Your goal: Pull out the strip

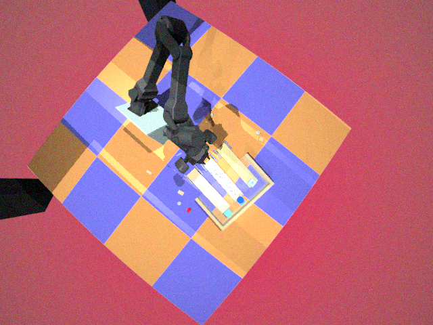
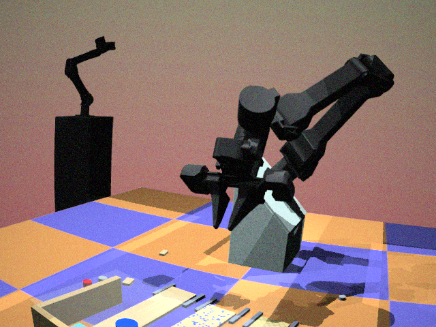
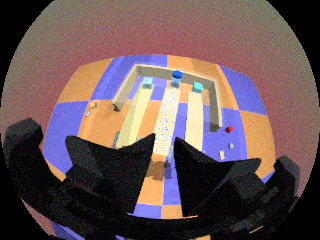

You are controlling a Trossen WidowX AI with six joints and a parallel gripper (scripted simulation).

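Right now the strip is 12 cm ahead of my gripper tip, 7 cm to the left of it and 16 cm below it. From my gripper tip the other things lie so: blue cylinder 21 cm ahead, 7 cm to the right, 9 cm below; small red piece 3 cm ahead, 24 cm to the right, 15 cm below; labelled cube 22 cm ahead, 3 cm to the left, 14 cm below.
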